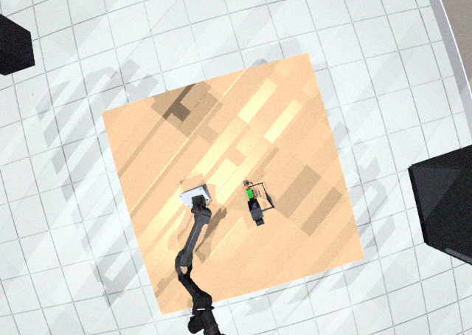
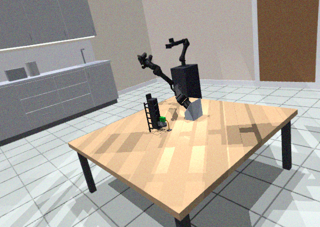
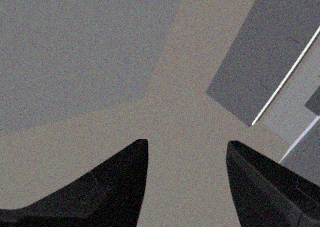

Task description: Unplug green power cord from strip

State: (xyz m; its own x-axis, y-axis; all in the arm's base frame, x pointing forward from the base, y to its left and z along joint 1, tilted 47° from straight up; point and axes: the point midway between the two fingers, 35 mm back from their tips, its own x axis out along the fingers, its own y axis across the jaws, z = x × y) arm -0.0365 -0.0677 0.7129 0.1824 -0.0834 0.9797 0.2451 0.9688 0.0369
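Now: the green plug 26 cm ahead of my gripper tip, 54 cm to the left of it and 46 cm below it.
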